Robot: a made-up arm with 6 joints.
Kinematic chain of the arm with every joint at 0, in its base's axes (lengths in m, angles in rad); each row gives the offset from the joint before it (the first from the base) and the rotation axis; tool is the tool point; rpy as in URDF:
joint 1: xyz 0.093 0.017 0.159 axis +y
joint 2: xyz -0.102 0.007 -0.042 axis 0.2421 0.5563 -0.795
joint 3: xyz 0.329 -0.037 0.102 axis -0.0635 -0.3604 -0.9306
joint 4: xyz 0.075 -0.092 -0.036 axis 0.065 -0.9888 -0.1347
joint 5: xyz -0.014 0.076 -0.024 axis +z
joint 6: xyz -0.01 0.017 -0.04 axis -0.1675 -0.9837 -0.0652
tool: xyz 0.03 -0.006 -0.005 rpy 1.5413 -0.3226 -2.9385
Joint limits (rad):
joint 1: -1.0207..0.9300
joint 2: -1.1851..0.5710
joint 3: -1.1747..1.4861
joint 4: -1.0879..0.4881
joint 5: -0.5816..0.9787
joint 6: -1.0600..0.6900
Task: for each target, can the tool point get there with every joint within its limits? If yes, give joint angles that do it. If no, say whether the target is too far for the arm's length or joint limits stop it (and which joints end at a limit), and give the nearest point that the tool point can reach.
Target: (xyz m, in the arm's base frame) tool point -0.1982 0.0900 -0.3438
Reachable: no: joint limits stop it (at a limit: joint 1, joint 2, joint 4, joint 5, joint 6) | nearest point 0.0628 -0.0761 -0.1295 | short by 0.376 m
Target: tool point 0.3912 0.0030 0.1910
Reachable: yes | joints 0.1316 -0.3255 1.2471 0.0086 0.5564 0.0162
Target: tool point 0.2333 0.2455 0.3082
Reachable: yes | joints 0.0051 -0.9831 0.7424 -0.5681 0.6238 0.3444
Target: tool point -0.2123 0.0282 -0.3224
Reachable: no: joint limits stop it (at a limit: joint 1, joint 2, joint 4, joint 5, joint 6) | nearest point 0.0644 -0.0821 -0.1357 | short by 0.352 m
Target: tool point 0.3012 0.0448 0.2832
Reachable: yes | joints -0.4138 -0.2001 -0.1571 -0.8414 0.5984 0.5540
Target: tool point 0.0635 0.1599 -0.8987
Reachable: no: too far | nearest point 0.1673 -0.0602 -0.1669 | short by 0.771 m
